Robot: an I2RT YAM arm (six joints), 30 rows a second.
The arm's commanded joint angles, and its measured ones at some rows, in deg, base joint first. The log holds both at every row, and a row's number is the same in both.
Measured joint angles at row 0:
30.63 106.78 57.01 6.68 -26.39 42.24
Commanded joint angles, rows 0 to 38:
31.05 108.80 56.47 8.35 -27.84 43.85
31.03 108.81 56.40 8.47 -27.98 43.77
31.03 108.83 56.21 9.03 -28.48 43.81
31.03 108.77 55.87 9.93 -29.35 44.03
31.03 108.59 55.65 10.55 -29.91 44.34
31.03 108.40 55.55 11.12 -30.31 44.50
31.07 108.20 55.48 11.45 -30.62 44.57
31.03 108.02 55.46 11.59 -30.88 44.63
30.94 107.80 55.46 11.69 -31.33 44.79
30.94 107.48 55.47 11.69 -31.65 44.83
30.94 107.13 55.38 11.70 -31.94 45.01
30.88 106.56 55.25 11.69 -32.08 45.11
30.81 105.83 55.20 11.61 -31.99 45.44
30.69 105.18 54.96 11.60 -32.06 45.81
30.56 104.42 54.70 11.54 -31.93 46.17
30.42 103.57 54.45 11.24 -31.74 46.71
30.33 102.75 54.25 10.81 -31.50 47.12
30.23 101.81 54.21 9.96 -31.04 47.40
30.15 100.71 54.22 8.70 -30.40 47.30
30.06 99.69 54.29 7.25 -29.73 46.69
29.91 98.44 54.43 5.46 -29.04 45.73
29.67 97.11 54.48 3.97 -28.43 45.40
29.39 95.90 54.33 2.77 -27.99 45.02
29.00 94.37 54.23 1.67 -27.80 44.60
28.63 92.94 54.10 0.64 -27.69 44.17
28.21 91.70 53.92 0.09 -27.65 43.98
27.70 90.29 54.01 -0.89 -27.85 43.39
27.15 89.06 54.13 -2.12 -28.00 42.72
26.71 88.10 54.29 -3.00 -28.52 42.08
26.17 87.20 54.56 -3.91 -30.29 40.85
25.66 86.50 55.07 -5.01 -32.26 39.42
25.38 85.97 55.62 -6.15 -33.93 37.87
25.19 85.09 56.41 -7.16 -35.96 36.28
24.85 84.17 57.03 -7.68 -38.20 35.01
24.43 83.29 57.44 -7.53 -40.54 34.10
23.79 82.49 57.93 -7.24 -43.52 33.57
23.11 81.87 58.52 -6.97 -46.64 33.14
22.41 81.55 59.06 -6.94 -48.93 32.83
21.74 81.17 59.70 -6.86 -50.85 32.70
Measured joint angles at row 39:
23.05 83.68 56.40 -7.03 -41.39 36.21
